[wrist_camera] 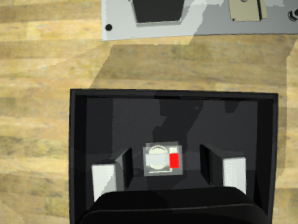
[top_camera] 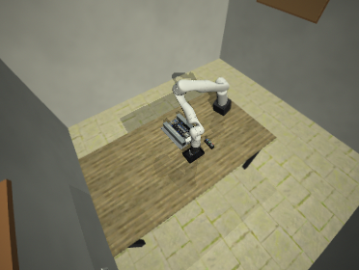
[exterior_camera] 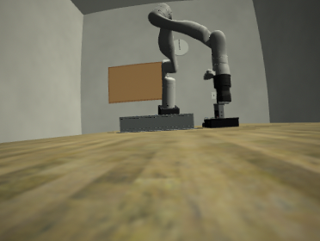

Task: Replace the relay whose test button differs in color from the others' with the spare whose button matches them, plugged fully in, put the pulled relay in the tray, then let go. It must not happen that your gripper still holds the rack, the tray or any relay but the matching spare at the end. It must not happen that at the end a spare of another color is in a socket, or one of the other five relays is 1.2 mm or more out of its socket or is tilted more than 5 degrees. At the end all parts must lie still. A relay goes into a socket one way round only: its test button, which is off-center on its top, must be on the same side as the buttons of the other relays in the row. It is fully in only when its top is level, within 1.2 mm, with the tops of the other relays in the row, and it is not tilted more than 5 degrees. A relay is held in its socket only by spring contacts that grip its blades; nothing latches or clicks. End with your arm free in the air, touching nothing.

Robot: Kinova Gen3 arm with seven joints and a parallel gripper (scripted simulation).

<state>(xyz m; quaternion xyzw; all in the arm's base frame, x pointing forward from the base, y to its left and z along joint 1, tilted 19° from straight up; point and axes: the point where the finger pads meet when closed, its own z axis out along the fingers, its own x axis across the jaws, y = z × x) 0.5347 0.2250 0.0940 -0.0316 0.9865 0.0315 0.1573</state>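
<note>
Right now my hand is 40 mm above the black tray and 10 mm past it. From my hand the other things lie so: spare relay: 190 mm behind, 30 mm below, 10 mm to the left.
</note>
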